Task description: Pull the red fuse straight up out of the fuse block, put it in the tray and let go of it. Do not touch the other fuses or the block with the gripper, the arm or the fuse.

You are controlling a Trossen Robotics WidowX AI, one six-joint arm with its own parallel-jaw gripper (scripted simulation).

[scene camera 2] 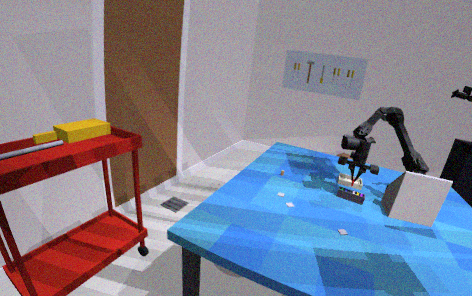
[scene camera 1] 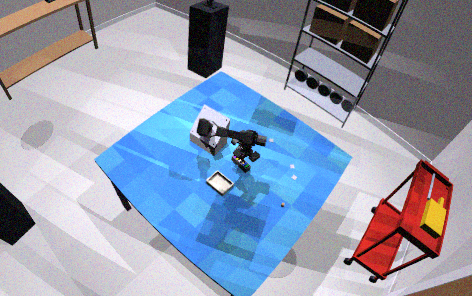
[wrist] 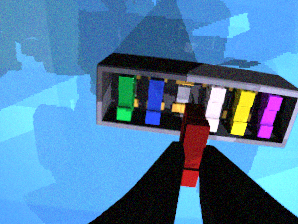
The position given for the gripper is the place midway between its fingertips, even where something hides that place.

Observation:
The gripper [wrist: 190,152] holds a red fuse [wrist: 195,130]. Also in view: a white fuse [wrist: 214,95].

